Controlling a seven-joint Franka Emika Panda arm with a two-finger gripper.
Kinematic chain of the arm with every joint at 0, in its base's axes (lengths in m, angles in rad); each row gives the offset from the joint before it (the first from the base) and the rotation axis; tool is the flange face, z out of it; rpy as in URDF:
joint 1: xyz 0 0 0.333 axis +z
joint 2: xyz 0 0 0 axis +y
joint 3: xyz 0 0 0.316 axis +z
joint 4: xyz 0.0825 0 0 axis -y
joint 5: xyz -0.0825 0 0.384 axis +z
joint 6: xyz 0 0 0 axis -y
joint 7: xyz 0.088 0 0 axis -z
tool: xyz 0 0 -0.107 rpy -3.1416 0 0
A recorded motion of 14 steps. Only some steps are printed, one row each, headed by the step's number.
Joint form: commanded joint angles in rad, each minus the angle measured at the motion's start. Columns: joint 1, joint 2, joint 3, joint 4, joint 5, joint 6, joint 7.
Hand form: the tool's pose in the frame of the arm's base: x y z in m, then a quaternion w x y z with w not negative. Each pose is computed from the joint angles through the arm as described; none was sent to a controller.
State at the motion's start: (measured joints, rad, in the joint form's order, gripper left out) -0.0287 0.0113 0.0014 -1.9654 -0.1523 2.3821 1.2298
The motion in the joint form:
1: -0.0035 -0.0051 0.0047 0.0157 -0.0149 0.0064 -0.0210
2: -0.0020 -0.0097 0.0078 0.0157 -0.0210 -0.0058 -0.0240
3: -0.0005 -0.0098 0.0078 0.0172 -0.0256 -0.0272 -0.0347
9: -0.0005 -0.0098 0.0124 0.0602 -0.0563 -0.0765 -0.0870
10: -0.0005 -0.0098 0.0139 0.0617 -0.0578 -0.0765 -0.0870
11: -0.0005 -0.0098 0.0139 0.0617 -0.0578 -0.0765 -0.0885
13: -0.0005 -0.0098 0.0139 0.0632 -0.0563 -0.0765 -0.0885
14: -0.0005 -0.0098 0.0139 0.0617 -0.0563 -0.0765 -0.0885
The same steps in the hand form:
1: 0.5959 -0.0171 0.5206 0.06208 -0.82093 0.52497 -0.21592
2: 0.5944 -0.0146 0.5218 0.05773 -0.82401 0.52125 -0.21439
3: 0.5932 -0.0143 0.5200 0.04932 -0.82893 0.51691 -0.20795
9: 0.5954 -0.0134 0.5362 0.02960 -0.84497 0.48906 -0.21440
10: 0.5956 -0.0125 0.5370 0.02957 -0.84532 0.48804 -0.21535
11: 0.5956 -0.0125 0.5370 0.02941 -0.84569 0.48740 -0.21537
13: 0.5957 -0.0125 0.5377 0.03032 -0.84538 0.48774 -0.21568
14: 0.5956 -0.0125 0.5370 0.02996 -0.84554 0.48777 -0.21504

